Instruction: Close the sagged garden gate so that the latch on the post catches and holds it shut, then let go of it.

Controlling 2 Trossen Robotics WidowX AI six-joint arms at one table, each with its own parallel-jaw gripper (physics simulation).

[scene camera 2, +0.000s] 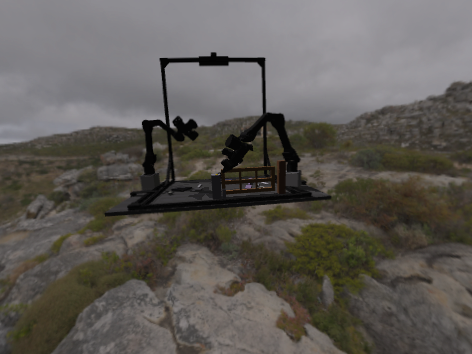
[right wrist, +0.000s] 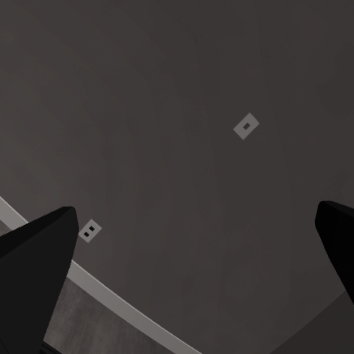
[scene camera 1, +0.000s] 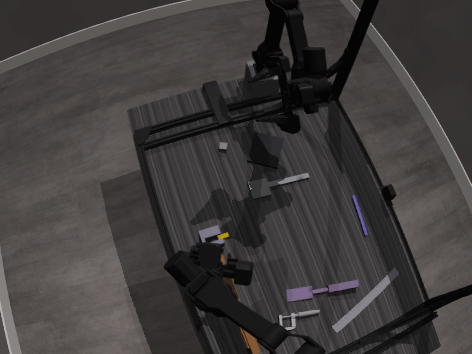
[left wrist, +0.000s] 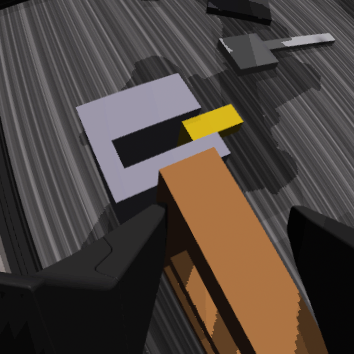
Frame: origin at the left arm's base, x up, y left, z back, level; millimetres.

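Where they show: left gripper, fingertip midpoint: [scene camera 2: 224,171] [left wrist: 228,215]; right gripper, fingertip midpoint: [scene camera 2: 184,125] [right wrist: 200,216] [scene camera 1: 252,101]; left arm's base, link origin: [scene camera 2: 292,171]; right arm's base, link origin: [scene camera 2: 149,174].
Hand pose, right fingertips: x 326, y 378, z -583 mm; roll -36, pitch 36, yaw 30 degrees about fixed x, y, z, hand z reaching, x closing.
Things, the pixels of their top centre, and the offset from my right fingertips. "spot": a spot on its surface instead.
- orange-brown garden gate, top centre: [scene camera 1: 235,289] [scene camera 2: 243,167] dx -270, dy -84, dz +362 mm
- pale grey slotted post, surface spot: [left wrist: 150,95] [scene camera 1: 212,230] spot: dx -300, dy +21, dz +216 mm
- yellow latch, top centre: [left wrist: 212,121] [scene camera 1: 223,235] dx -304, dy -11, dz +221 mm
- brown hinge post, surface spot: [scene camera 2: 281,177] spot: dx -338, dy -195, dz +562 mm
- grey paddle-like tool, top centre: [left wrist: 289,42] [scene camera 1: 280,183] dx -427, dy -125, dz -34 mm
- dark block, top centre: [scene camera 1: 266,148] dx -429, dy -50, dz -139 mm
- small cube, top centre: [scene camera 1: 223,145] dx -422, dy +84, dz -101 mm
- purple tool, surface spot: [scene camera 1: 300,293] spot: dx -434, dy -279, dz +295 mm
- clamp, top centre: [scene camera 1: 300,319] dx -422, dy -301, dz +380 mm
- pale strip, top centre: [scene camera 1: 367,299] dx -438, dy -511, dz +269 mm
- violet rod, top centre: [scene camera 1: 360,215] dx -430, dy -413, dz -6 mm
The orange-brown garden gate [scene camera 1: 251,344] [scene camera 2: 250,190] [left wrist: 225,210] stands upright. Its free end is beside the front arm of the pale grey slotted post [scene camera 1: 208,232] [scene camera 2: 216,186] [left wrist: 150,95], outside the slot; whether they touch is unclear. The yellow latch [scene camera 1: 223,236] [left wrist: 215,121] sticks out of the slot mouth. My left gripper [scene camera 2: 225,167] [left wrist: 228,215] is shut on the gate's top rail near its free end; its arm hides much of the gate in scene camera 1. My right gripper [right wrist: 200,216] is open and empty, raised far from the gate.
A brown hinge post [scene camera 2: 281,177] stands at the gate's other end. A grey paddle-like tool [scene camera 1: 260,188] [left wrist: 247,52], dark block [scene camera 1: 266,149], small cube [scene camera 1: 223,146], purple tool [scene camera 1: 300,293], clamp [scene camera 1: 293,318], pale strip [scene camera 1: 365,301] and violet rod [scene camera 1: 360,216] lie on the table.
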